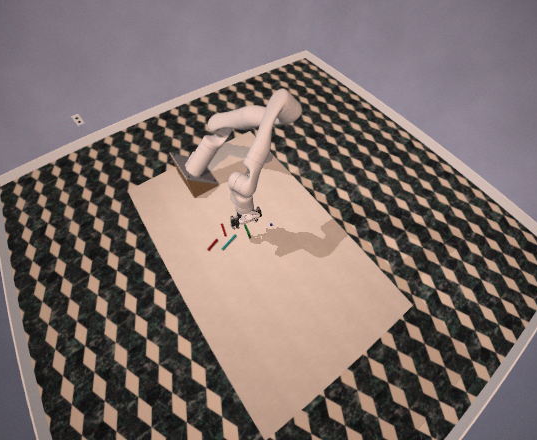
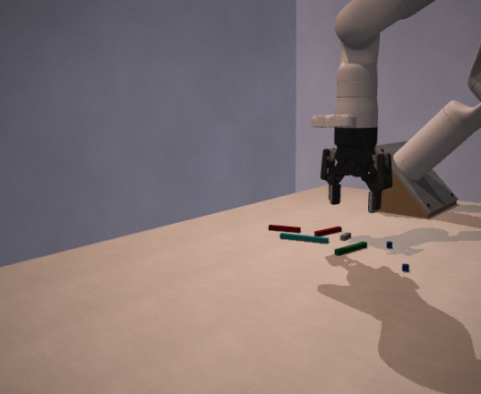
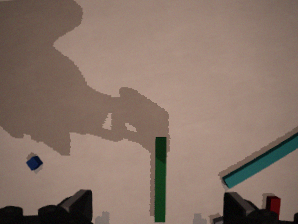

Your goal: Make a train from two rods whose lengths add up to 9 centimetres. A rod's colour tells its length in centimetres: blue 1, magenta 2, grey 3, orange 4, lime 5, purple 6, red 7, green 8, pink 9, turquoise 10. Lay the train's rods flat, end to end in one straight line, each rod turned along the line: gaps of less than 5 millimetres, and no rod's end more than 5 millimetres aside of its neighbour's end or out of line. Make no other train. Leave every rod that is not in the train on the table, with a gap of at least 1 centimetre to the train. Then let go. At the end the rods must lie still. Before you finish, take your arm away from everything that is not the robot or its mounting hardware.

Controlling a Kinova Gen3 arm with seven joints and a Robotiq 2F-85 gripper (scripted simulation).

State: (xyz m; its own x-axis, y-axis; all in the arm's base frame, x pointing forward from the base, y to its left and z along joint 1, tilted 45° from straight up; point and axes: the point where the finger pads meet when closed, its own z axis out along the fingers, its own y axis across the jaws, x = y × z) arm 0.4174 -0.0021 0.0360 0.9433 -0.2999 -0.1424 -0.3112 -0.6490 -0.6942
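The green rod is 80 mm below my hand. From my hand the other things lie so: turquoise rod 110 mm to the right, 80 mm below, 10 mm behind; then grey rod 80 mm below, 70 mm behind, 40 mm to the right; then red rod 90 mm to the right, 90 mm behind, 80 mm below.
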